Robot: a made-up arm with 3 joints. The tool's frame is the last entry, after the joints.
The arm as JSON. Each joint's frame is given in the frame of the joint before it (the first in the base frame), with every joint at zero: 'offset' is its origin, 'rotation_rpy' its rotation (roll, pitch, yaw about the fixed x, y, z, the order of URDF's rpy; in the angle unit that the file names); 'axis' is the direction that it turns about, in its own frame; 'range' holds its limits. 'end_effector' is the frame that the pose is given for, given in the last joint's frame.
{
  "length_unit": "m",
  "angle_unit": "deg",
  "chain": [
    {
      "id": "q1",
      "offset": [
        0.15,
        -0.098,
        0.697
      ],
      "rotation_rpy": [
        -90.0,
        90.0,
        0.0
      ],
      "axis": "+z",
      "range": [
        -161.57,
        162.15
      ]
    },
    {
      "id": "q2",
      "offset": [
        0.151,
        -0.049,
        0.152
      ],
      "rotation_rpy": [
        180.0,
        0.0,
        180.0
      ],
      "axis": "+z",
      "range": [
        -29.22,
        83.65
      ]
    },
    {
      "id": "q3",
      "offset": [
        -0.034,
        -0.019,
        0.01
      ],
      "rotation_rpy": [
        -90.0,
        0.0,
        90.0
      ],
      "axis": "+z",
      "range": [
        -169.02,
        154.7
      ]
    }
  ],
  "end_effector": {
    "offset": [
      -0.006,
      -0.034,
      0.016
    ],
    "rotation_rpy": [
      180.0,
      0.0,
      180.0
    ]
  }
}
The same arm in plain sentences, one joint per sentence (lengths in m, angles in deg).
The arm has three revolute joints in a row. What follows holds with every joint at zero, and every direction is one of the base frame's. Joint 1 is mounted 0.1500 m along +x and 0.0980 m along -y and 0.6970 m along +z from the base frame's origin and turns about +y, from -161.57 to 162.15 deg. Joint 2 is mounted 0.0490 m along +x and 0.1520 m along +y and 0.1510 m along -z from joint 1 and turns about -y, from -29.22 to 83.65 deg. Joint 3 is mounted 0.0190 m along +x and 0.0100 m along -y and 0.0340 m along -z from joint 2 and turns about -z, from -169.02 to 154.70 deg. The tool frame, which is the frame that the pose is given for, is mounted 0.0060 m along +x and 0.0340 m along -y and 0.0160 m along -z from joint 3; its axes are parallel to the base frame's.
